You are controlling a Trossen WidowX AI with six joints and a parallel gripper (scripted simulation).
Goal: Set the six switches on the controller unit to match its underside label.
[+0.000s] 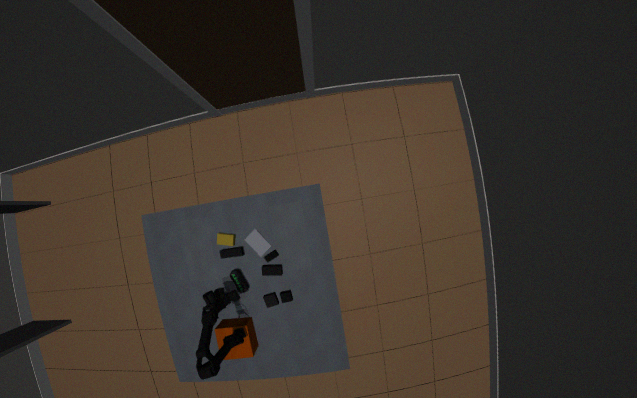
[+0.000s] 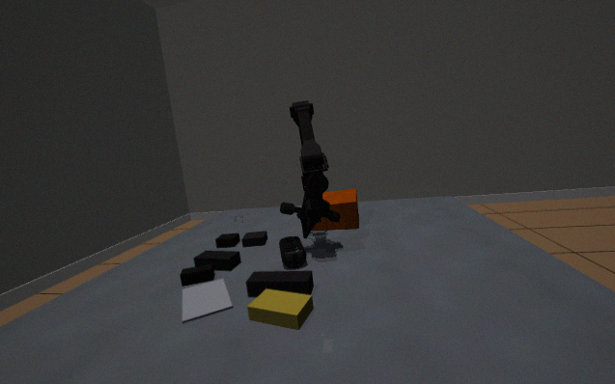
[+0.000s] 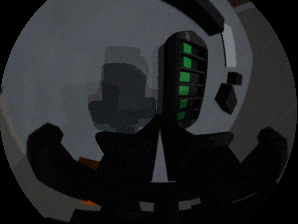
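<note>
Right now my gripper tip is 240 mm short of the black module, 50 mm to the left of it and 20 mm above it. Also, from my gripper tip: yellow block (330 mm ahead, 40 mm to the right, 30 mm below); then white plate (250 mm ahead, 230 mm to the right, 40 mm below).
</note>
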